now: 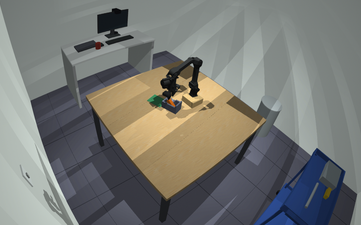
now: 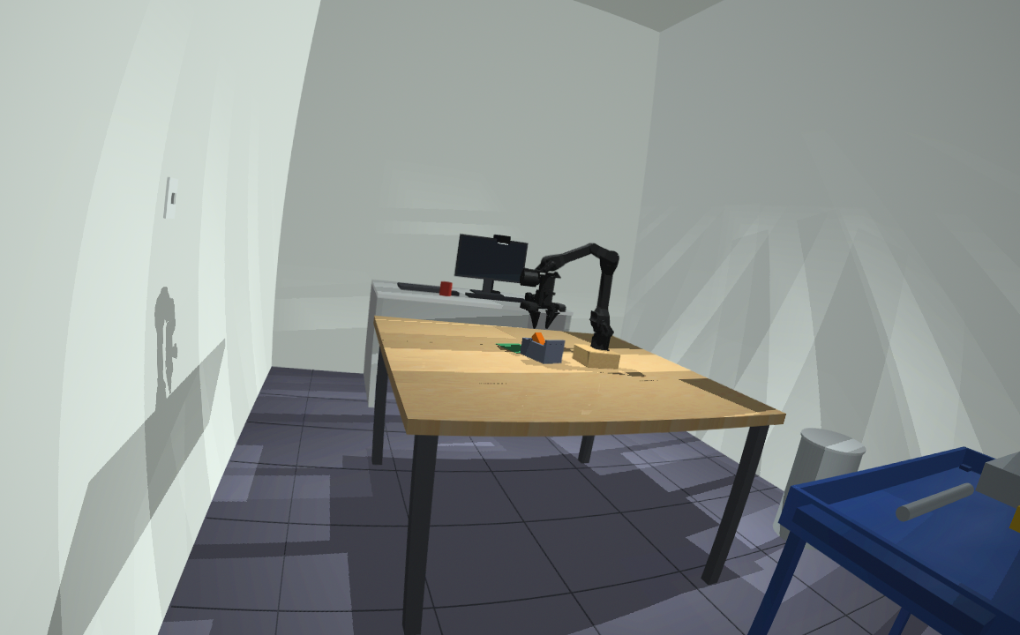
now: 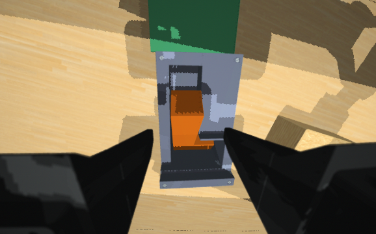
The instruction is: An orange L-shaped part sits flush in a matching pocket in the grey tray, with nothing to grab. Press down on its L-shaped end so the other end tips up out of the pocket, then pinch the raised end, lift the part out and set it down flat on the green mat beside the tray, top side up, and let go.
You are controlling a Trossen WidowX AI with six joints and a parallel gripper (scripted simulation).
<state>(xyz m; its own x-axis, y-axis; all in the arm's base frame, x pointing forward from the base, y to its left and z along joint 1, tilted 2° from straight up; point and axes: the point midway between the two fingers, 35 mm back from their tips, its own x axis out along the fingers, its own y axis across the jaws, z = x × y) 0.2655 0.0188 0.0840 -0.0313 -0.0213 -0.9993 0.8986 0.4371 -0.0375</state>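
The orange L-shaped part lies 70 mm below my gripper tip, 30 mm behind it and 20 mm to the left of it. From my gripper tip the other things lie so: green mat 140 mm to the right, 130 mm below, 50 mm ahead.
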